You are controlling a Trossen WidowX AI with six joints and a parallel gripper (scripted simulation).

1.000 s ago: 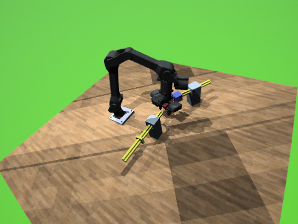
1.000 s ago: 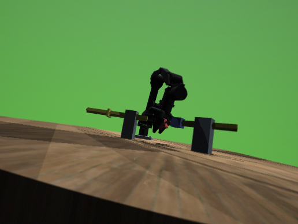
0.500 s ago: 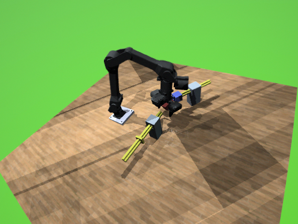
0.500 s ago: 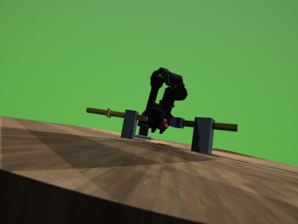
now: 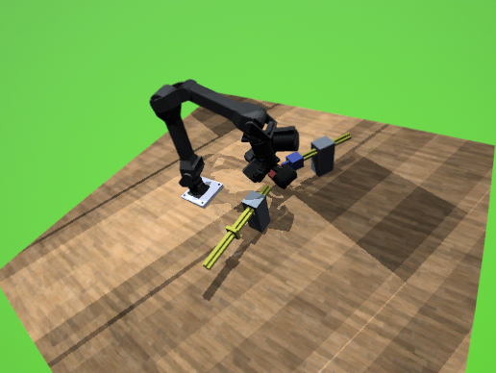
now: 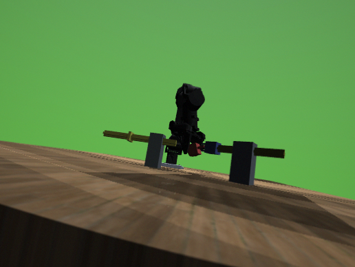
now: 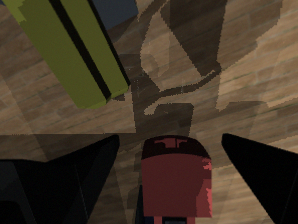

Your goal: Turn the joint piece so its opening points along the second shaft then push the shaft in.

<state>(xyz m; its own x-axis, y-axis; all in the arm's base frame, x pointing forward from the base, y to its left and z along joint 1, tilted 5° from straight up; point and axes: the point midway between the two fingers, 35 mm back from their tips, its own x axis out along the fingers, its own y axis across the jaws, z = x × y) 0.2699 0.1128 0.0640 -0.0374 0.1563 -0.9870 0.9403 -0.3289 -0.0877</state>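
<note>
My gripper tip is 20 mm below the red joint piece and 10 mm to the right of it.
</note>
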